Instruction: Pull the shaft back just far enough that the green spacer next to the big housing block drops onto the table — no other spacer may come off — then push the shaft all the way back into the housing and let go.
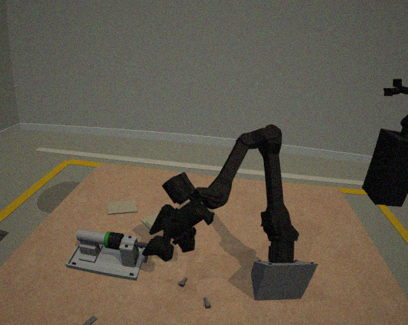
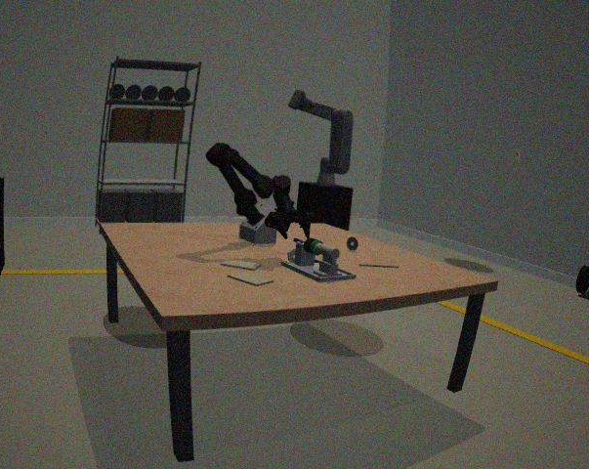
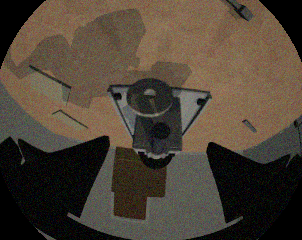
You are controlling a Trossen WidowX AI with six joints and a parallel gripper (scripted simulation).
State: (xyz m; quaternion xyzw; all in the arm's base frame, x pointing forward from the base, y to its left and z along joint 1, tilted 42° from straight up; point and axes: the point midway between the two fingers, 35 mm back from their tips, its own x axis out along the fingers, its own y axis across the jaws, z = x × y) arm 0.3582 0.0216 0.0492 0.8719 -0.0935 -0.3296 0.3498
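My gripper tip is 9 cm short of the black spacer, 1 cm to the right of it and 1 cm above it. Also, from my gripper tip: green spacer (12 cm ahead, 1 cm to the left, 1 cm below); then grey fixture (14 cm ahead, 1 cm to the left, 4 cm below); then thin rod (11 cm ahead, 30 cm to the left, 8 cm below).
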